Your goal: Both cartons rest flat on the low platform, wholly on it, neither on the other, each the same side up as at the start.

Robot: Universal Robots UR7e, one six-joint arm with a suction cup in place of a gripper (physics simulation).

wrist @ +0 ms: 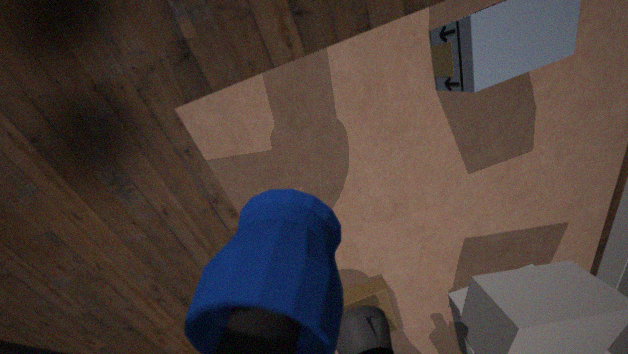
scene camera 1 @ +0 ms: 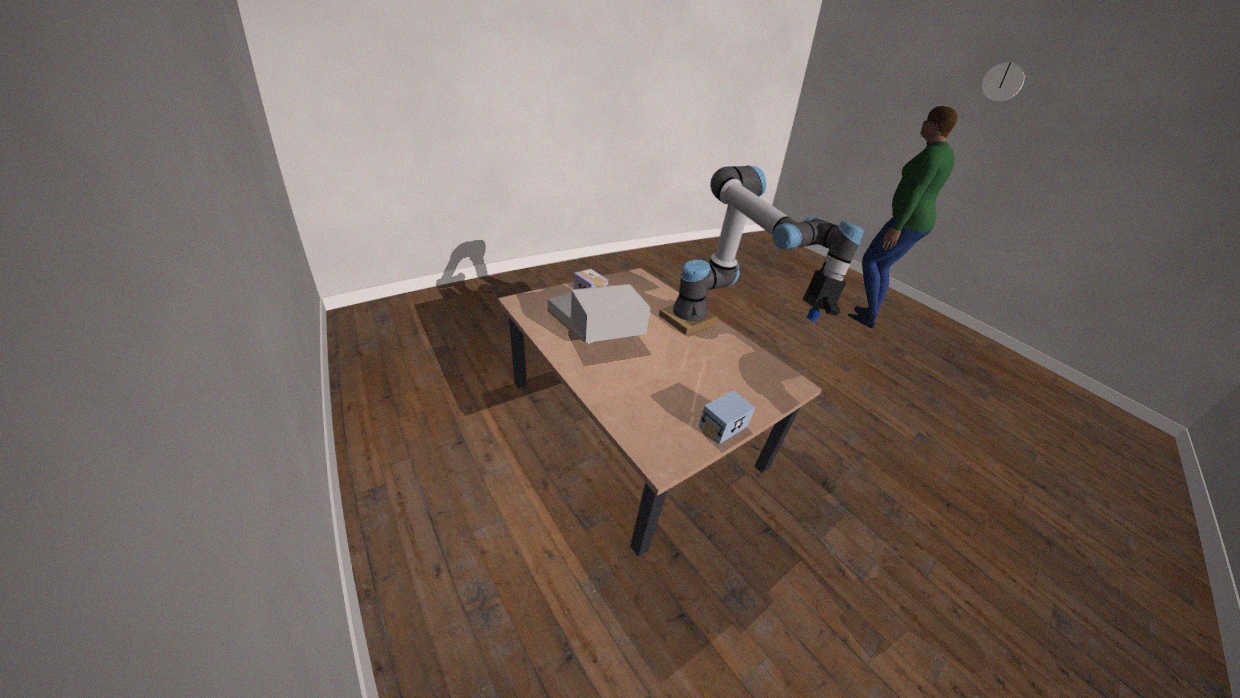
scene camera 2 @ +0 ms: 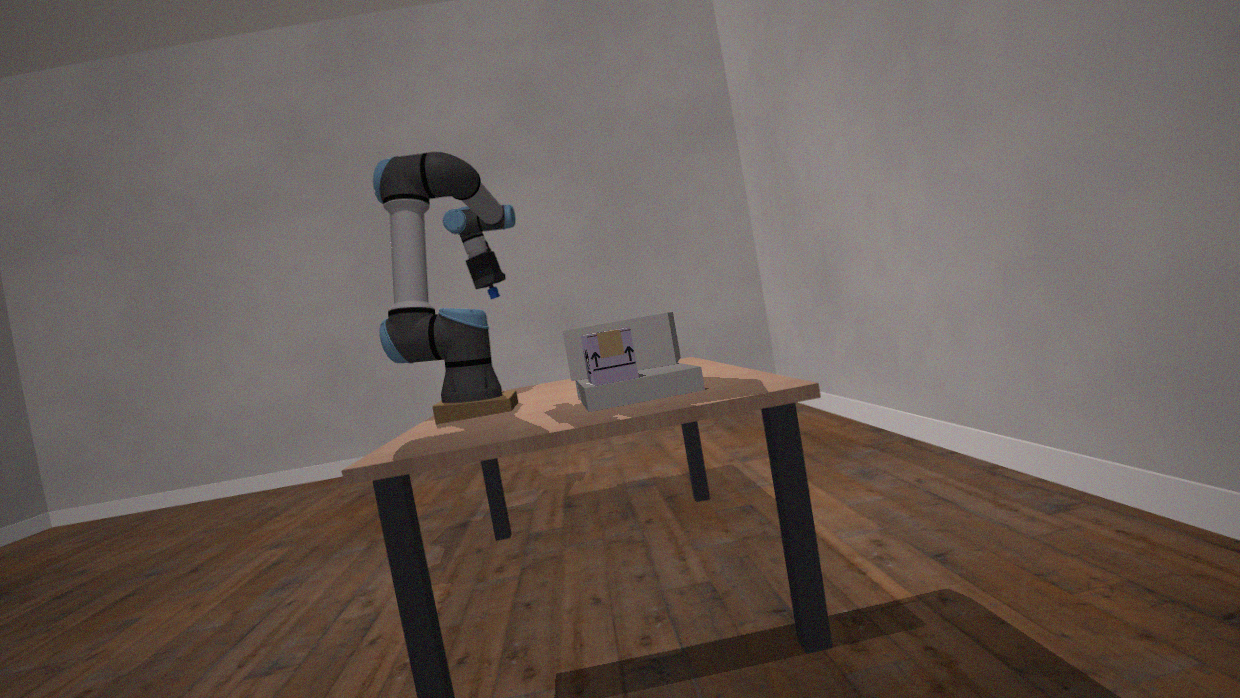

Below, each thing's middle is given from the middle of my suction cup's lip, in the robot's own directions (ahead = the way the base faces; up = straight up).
The low grey platform (scene camera 2: pixel 655 383) lies 260 mm ahead of my suction cup, 800 mm to the right of it and 310 mm below it.
